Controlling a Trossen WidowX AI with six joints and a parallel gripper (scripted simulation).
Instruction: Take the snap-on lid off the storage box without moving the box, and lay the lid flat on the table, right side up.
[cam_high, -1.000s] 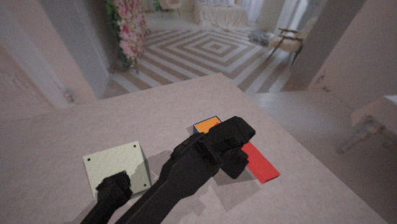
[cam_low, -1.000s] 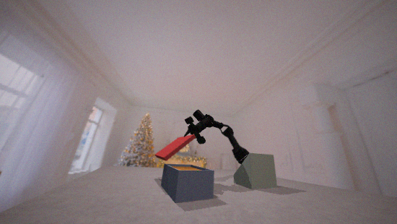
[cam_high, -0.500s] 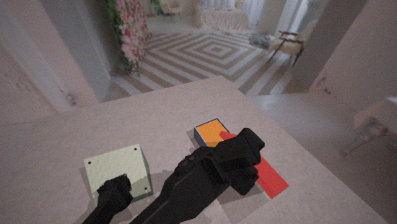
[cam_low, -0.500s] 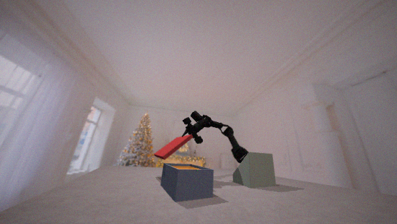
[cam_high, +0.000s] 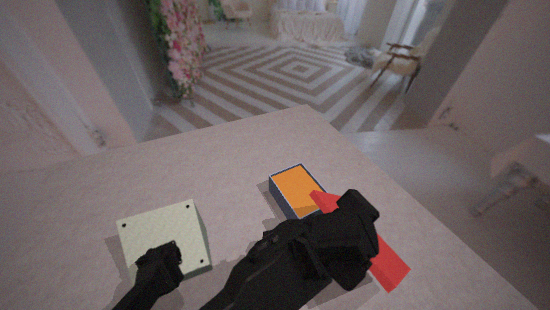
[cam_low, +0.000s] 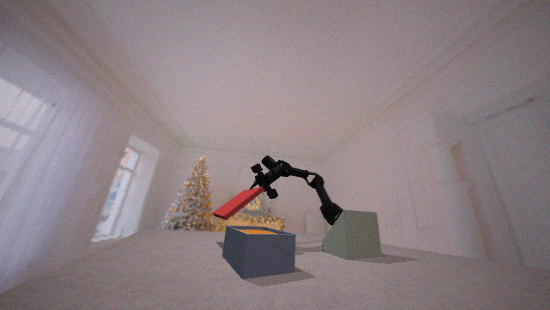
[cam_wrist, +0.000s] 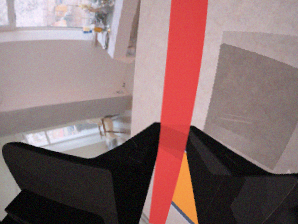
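Now: the red lid 60 mm ahead of my gripper tip, 50 mm below it and 10 mm to the left of it. The rest, counted from my gripper tip: blue storage box: 230 mm to the left, 180 mm below, 40 mm ahead.
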